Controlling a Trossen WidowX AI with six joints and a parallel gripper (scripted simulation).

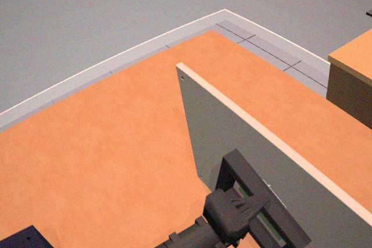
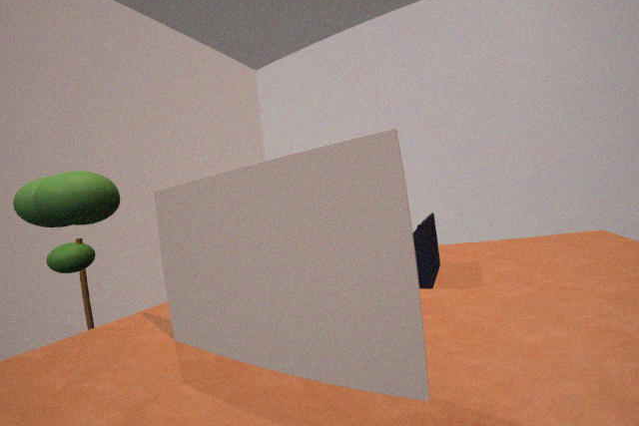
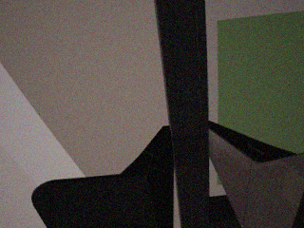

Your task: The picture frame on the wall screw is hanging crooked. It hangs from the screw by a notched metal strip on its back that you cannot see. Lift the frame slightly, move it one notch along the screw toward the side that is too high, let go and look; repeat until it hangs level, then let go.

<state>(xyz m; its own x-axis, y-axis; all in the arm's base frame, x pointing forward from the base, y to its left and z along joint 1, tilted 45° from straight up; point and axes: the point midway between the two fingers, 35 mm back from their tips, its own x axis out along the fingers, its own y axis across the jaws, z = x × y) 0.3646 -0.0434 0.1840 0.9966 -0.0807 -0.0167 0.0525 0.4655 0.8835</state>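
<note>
The picture frame lies 5 cm below my gripper tip, 1 cm to the left of it and 1 cm ahead of it. Round my gripper tip: wall panel: 6 cm below, 2 cm ahead, 1 cm to the left.
</note>
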